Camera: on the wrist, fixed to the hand. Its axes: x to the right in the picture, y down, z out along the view.
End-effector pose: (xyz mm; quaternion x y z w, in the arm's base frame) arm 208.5 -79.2 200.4 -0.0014 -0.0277 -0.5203 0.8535
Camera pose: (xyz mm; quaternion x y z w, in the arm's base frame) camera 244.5 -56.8 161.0 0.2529 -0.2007 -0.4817 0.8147
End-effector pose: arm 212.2 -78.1 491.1 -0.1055 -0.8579 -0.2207 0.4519
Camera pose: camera 260.3 -60.8 518.2 0.0305 -0.8909 0.0586 0.4494
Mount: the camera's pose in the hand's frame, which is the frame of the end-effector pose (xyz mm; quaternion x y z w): -5.4 41.2 -40.3 0.3081 -0.0165 0.0055 0.9512
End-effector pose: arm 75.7 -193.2 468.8 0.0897 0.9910 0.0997 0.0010
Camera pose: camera 87.5 -162.4 516.4 -0.0927 -0.9728 0.2120 0.0109
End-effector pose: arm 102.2 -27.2 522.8 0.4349 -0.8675 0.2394 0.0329
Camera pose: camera 67.7 15.6 541.0 -0.4230 0.7543 -0.4880 0.1183
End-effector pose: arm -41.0 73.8 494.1 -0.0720 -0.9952 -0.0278 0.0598
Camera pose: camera -25.0 111.2 535.3 -0.0560 -0.9558 0.2817 0.0628
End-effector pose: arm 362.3 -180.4 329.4 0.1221 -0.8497 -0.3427 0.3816
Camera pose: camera 397.7 -167.3 373.3 0.2234 -0.9208 -0.0641 0.3132
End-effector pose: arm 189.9 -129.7 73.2 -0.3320 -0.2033 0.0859 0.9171
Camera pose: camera 201.4 -122.9 16.9 -0.0329 -0.1802 0.1549 0.9708
